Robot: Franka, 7 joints.
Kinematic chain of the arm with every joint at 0, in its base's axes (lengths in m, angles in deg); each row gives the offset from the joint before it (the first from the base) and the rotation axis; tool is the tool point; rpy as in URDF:
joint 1: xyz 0 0 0.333 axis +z
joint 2: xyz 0 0 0 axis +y
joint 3: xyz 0 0 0.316 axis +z
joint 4: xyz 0.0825 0 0 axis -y
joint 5: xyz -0.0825 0 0.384 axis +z
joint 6: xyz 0 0 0 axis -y
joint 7: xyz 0.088 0 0 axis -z
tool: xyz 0 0 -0.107 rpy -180 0 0
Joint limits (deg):
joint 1: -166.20..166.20
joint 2: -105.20..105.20
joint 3: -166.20..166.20
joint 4: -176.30..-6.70
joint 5: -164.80..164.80
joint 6: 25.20..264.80
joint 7: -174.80..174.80
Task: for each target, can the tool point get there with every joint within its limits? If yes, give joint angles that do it. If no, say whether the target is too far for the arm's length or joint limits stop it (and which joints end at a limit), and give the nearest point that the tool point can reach.
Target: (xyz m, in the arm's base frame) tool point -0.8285 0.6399 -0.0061
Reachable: no: too far | nearest point -0.6459 0.4989 0.0686 | short by 0.243 m
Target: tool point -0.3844 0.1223 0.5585
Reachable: yes | joints 61.16 73.31 116.72 -153.41 -17.71 196.79 71.79
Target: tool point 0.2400 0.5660 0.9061
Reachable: yes | joints 103.85 29.60 -73.09 -49.02 137.21 121.12 29.37
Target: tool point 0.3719 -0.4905 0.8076
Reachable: yes | joints -41.72 42.91 -82.62 -29.04 130.63 62.09 -143.53
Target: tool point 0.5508 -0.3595 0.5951
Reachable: yes | joints 85.10 -28.60 -110.28 -96.27 -59.86 171.90 -114.50
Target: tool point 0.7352 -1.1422 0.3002
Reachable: no: too far | nearest point 0.4642 -0.7212 0.3123 | short by 0.501 m
